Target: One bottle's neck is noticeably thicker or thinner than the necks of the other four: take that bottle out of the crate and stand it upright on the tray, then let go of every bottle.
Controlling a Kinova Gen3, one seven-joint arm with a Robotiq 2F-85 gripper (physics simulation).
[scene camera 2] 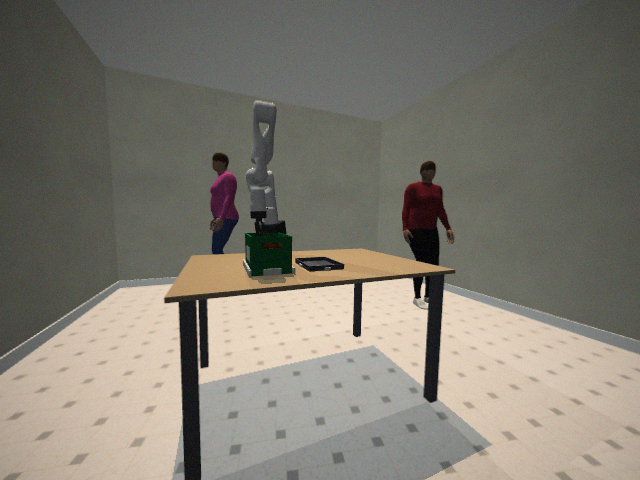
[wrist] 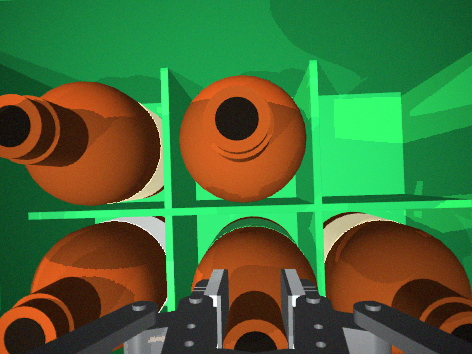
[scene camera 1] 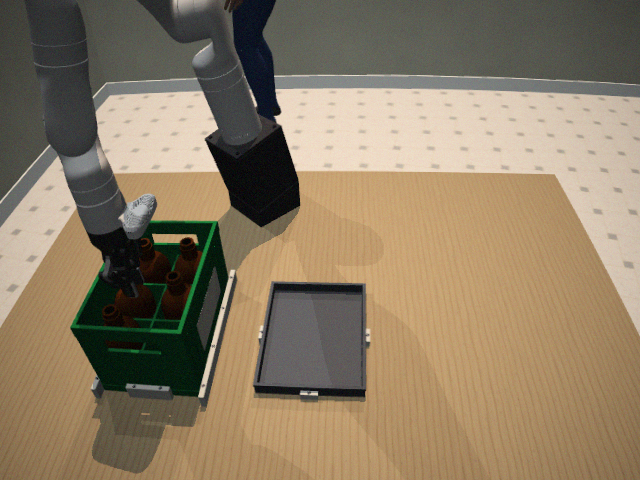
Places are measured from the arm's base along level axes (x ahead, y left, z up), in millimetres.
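Where they show: gripper, between the fingertips: (wrist: pixel 254 289) (scene camera 1: pixel 136 289); arm's base, origin of its link: (scene camera 2: pixel 271 222) (scene camera 1: pixel 242 132).
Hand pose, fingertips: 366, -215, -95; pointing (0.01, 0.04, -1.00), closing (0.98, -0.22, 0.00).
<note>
Each offset is from my fingertips to the top centre of the thing, as dx, dy, dz. "pt": to the spot under its first point. Level surfaces: height alone.
The green crate {+1, +36, +46} (scene camera 1: pixel 155 369) (scene camera 2: pixel 281 263) holds brown bottles in two rows. My gripper (scene camera 1: pixel 129 295) (wrist: pixel 254 289) points down into it and is shut on the neck of the middle bottle {-3, -13, +34} (scene camera 1: pixel 135 305) (wrist: pixel 255 260) in the row farther from the tray; that bottle is upright in its compartment. In the wrist view, a bottle {+11, +75, +34} (wrist: pixel 240 175) stands across the divider, one {-78, +95, +34} (wrist: pixel 105 145) at upper left, one {-91, +11, +34} (wrist: pixel 100 255) at lower left and one {pt +72, -2, -10} (wrist: pixel 395 255) at lower right. Neck differences are hard to judge. The dark grey tray {+56, +310, -104} (scene camera 1: pixel 310 391) (scene camera 2: pixel 320 268) bears no bottle.
The crate's sixth compartment {pt +105, +45, -121} (wrist: pixel 365 160) is empty. A light rail {+22, +133, -99} (scene camera 1: pixel 217 335) runs along the crate's tray side, and a short block {+141, +7, -99} (scene camera 1: pixel 149 391) sits at its front. The black robot base (scene camera 1: pixel 263 180) stands behind the tray. Two people (scene camera 2: pixel 223 201) (scene camera 2: pixel 426 211) stand beyond the table {dz -129} (scene camera 2: pixel 232 281).
</note>
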